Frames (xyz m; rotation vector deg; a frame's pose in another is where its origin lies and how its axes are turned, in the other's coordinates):
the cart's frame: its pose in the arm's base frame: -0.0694 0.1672 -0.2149 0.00 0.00 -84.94
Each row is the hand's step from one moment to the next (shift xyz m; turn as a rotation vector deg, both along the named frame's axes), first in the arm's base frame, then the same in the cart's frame.
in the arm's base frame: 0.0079 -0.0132 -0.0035 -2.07 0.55 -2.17
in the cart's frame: 0.0138 0.0067 -0.0035 -0.73 -2.01 -2.17
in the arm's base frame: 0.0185 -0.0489 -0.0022 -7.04 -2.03 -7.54
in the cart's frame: 0.0503 0.0141 -0.0022 1.40 -7.19 -7.54
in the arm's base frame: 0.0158 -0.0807 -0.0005 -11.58 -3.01 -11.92
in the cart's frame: 0.0818 0.0086 -0.0005 1.98 -11.80 -11.92
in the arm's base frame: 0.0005 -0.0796 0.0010 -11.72 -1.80 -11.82
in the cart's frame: 0.0793 -0.0065 0.0010 0.76 -11.83 -11.82
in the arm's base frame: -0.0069 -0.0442 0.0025 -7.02 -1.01 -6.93
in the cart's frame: 0.0434 -0.0108 0.0025 0.39 -7.08 -6.93
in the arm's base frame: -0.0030 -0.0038 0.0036 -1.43 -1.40 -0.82
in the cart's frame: 0.0035 -0.0033 0.0036 1.27 -1.55 -0.82
